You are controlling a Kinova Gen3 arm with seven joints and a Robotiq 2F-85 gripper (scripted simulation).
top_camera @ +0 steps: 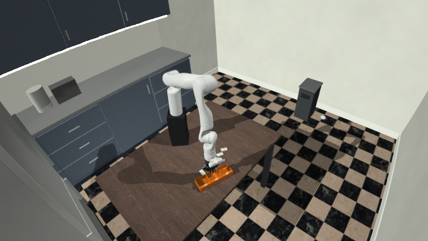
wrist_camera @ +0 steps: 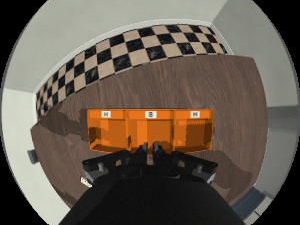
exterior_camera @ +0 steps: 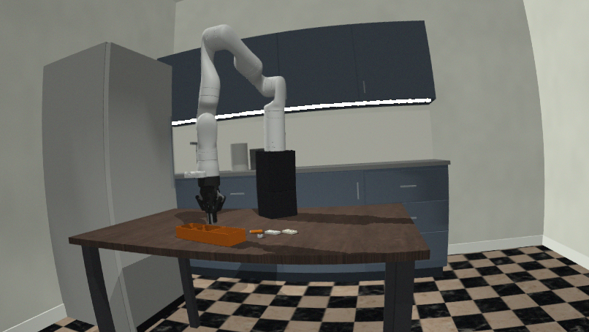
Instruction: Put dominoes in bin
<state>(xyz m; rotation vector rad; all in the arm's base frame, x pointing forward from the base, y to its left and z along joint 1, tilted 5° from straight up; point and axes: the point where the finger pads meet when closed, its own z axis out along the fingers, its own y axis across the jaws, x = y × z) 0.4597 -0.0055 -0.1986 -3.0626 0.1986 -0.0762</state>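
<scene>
The orange bin tray is 50 mm below my hand and 20 mm ahead of it. The rest, counted from my hand: blue marker (80 mm behind, 60 mm below, 50 mm to the left); small nut (150 mm to the left, 60 mm below, 60 mm behind); orange marker (110 mm behind, 100 mm to the left, 60 mm below).
</scene>
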